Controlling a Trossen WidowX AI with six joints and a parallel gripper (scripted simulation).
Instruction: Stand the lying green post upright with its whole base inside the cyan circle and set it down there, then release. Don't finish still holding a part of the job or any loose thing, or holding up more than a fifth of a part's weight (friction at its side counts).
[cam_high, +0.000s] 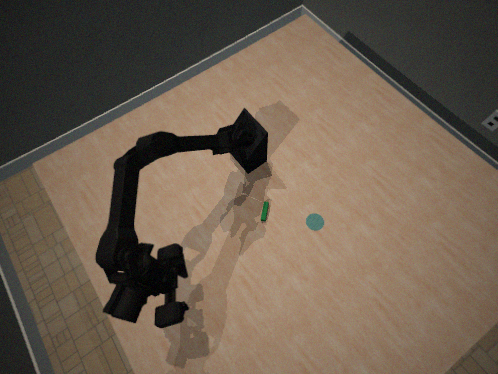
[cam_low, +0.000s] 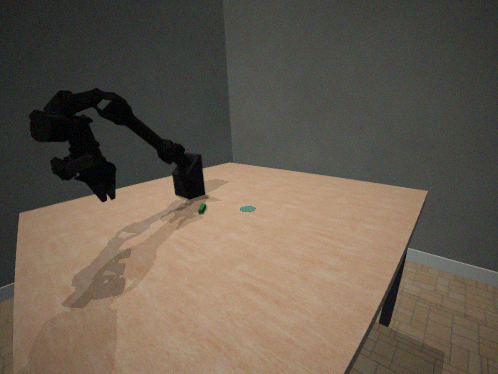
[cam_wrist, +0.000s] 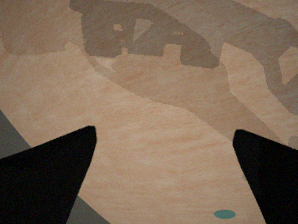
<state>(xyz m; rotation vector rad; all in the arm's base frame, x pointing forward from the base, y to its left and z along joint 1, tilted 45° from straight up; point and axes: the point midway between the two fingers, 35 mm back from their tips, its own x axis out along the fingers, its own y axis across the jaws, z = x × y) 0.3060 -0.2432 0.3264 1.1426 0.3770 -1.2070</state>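
Now: the green post 330 mm to the left of my hand, 180 mm below it and 100 mm behind it. The rest, counted from my hand: cyan circle 450 mm to the left, 190 mm below, 20 mm ahead.
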